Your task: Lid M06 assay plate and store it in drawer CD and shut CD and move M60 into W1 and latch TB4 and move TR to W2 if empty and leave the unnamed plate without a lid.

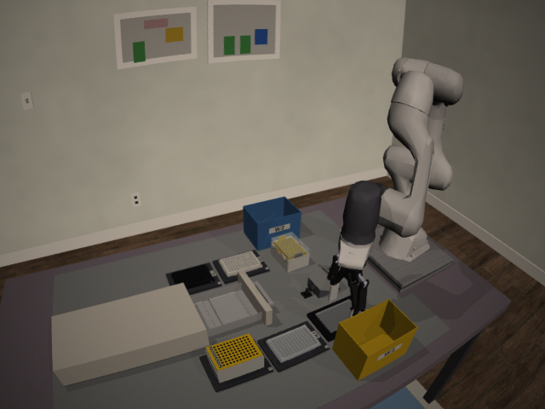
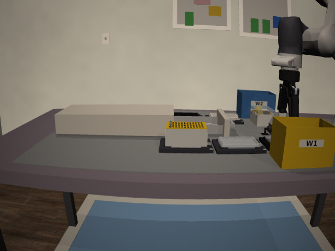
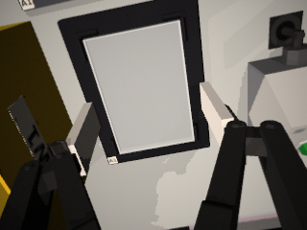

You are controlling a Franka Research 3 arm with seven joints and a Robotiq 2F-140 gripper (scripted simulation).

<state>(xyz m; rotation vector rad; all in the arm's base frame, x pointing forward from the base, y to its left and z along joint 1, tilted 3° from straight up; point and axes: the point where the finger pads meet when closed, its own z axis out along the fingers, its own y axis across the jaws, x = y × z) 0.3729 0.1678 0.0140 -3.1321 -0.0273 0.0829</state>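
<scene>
Right now the black nest is 5 cm below my hand. The rest, counted from my hand: green key DONE: 14 cm to the right, 5 cm behind, 1 cm above; then yellow bin W1: 16 cm to the left, 2 cm below, 1 cm behind; then tip box TB4: 32 cm to the right, 2 cm below.
</scene>
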